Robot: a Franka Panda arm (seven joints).
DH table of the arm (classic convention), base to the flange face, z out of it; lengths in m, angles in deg. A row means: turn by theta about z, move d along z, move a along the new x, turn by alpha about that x. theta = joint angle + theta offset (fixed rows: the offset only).
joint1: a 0, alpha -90, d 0.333, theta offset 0
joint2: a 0, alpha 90, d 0, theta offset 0
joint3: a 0.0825, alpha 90, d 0.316, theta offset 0
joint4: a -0.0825, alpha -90, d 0, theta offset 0
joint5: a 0, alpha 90, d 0.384, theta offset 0
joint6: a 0.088, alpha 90, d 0, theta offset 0
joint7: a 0, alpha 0, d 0.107, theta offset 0
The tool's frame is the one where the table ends.
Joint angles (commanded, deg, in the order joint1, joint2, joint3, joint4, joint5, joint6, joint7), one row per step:
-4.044, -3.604, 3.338, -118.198, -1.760, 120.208, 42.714
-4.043, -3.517, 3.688, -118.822, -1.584, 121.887, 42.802
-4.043, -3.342, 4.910, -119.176, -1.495, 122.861, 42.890
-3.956, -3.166, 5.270, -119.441, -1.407, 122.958, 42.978
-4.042, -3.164, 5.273, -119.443, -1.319, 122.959, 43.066
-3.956, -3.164, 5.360, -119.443, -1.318, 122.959, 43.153
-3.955, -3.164, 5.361, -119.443, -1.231, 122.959, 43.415
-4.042, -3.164, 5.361, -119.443, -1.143, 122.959, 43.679
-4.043, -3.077, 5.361, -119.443, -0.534, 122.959, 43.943
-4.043, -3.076, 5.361, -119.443, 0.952, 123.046, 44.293
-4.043, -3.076, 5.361, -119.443, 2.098, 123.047, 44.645
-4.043, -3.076, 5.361, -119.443, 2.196, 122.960, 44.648
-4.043, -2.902, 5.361, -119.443, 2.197, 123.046, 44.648
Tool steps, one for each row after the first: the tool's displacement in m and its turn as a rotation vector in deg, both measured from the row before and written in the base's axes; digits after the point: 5 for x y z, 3 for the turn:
0.00108, 0.00360, -0.00319, 0.164, -0.970, 0.237
0.00085, 0.01188, -0.00299, 0.044, -0.442, 1.120
-0.00040, 0.00432, -0.00375, 0.079, 0.344, 0.322
0.00001, -0.00073, -0.00004, 0.089, 0.003, -0.209
-0.00004, 0.00166, 0.00000, 0.006, -0.002, 0.086
0.00000, 0.00008, 0.00000, 0.109, -0.004, -0.297
0.00002, -0.00076, 0.00000, 0.110, -0.004, -0.388
0.00018, 0.00042, -0.00083, 0.582, 0.094, -0.533
0.00013, 0.00109, 0.00014, 1.373, -0.059, -1.008
-0.00001, 0.00083, 0.00002, 1.067, 0.027, -0.859
-0.00015, 0.00007, -0.00015, 0.088, 0.089, -0.044
0.00053, -0.00003, -0.00150, 0.014, 0.088, -0.003

